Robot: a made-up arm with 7 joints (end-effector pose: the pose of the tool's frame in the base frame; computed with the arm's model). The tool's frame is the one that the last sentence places.
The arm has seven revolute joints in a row. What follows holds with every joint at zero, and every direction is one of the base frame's. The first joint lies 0.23 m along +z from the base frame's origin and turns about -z. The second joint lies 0.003 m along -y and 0.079 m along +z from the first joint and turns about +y. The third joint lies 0.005 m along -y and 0.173 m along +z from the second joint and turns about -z. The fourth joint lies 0.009 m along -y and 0.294 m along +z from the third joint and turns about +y. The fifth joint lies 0.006 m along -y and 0.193 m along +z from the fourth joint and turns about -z. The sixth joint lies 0.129 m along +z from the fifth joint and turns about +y. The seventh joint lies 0.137 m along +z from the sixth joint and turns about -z. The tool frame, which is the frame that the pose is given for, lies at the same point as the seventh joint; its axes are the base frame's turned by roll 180, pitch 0 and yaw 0 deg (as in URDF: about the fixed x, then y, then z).
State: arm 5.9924 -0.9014 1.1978 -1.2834 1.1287 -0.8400 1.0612
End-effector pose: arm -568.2 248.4 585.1 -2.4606 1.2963 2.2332
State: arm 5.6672 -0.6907 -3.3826 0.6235 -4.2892 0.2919 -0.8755
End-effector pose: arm -589.6 -440.1 796.5 1.9942 0.6543 2.3013
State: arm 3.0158 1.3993 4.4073 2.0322 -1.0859 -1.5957 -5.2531
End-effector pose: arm -338.1 -377.5 339.1 -0.6201 0.5272 -0.1597
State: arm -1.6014 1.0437 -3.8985 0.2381 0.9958 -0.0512 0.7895
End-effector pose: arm 50.2 750.3 839.7 -2.3298 -0.5206 -2.8893
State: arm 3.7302 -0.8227 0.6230 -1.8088 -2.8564 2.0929 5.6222
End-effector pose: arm 200.6 -296.3 387.8 1.6126 -0.3184 0.7685
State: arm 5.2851 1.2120 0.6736 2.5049 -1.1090 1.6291 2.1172
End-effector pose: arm 132.0 186.5 208.1 -1.2514 -0.1302 -2.0644
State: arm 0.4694 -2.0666 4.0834 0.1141 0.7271 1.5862 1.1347
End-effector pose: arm -533.3 456.7 -54.9 -2.3977 -1.3831 -2.8331
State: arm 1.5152 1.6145 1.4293 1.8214 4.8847 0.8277 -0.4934
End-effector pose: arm -370.0 -362.1 154.4 -0.0602 0.6531 -0.6058
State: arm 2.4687 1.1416 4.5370 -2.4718 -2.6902 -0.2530 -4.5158
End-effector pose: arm -309.0 143.1 287.5 -0.5905 -0.9565 2.3767
